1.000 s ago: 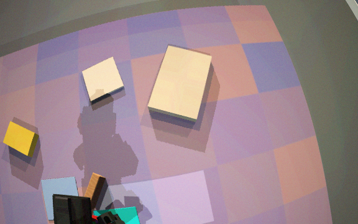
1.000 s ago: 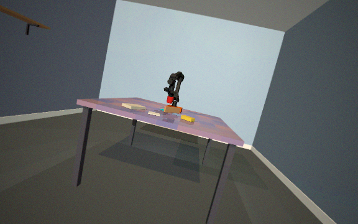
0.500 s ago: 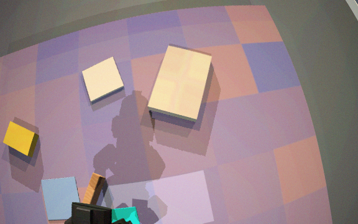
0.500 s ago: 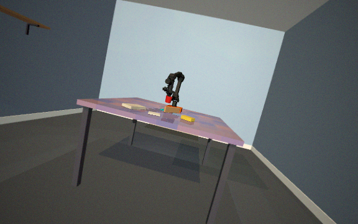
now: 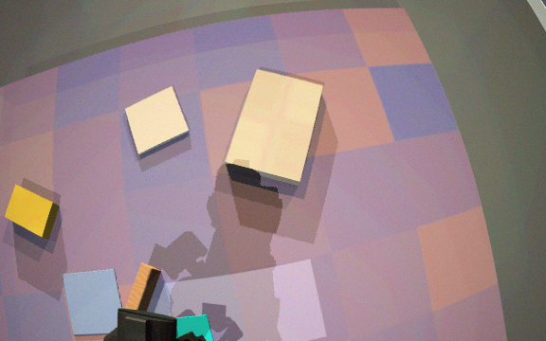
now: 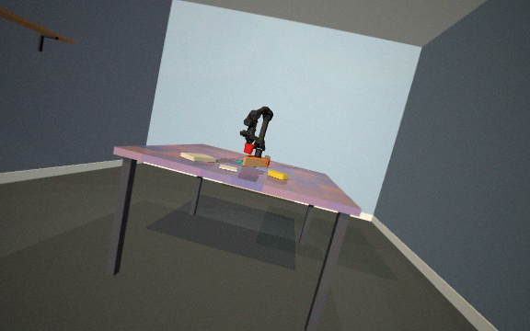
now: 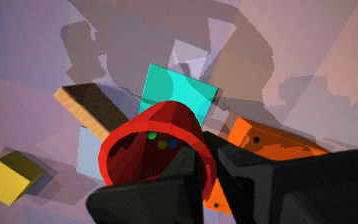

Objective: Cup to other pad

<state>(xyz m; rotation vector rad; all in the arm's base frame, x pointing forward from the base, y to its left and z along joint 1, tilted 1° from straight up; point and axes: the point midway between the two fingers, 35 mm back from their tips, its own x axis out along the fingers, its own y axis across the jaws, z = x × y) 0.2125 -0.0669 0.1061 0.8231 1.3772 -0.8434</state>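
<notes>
My gripper tip is now 20 mm short of the teal pad, 20 mm to the right of it and 120 mm above it. Round my gripper tip: red cup 30 mm ahead, 10 mm to the left; light blue pad 120 mm ahead, 160 mm to the left, 120 mm below; wooden block 70 mm ahead, 90 mm to the left, 90 mm below.
</notes>
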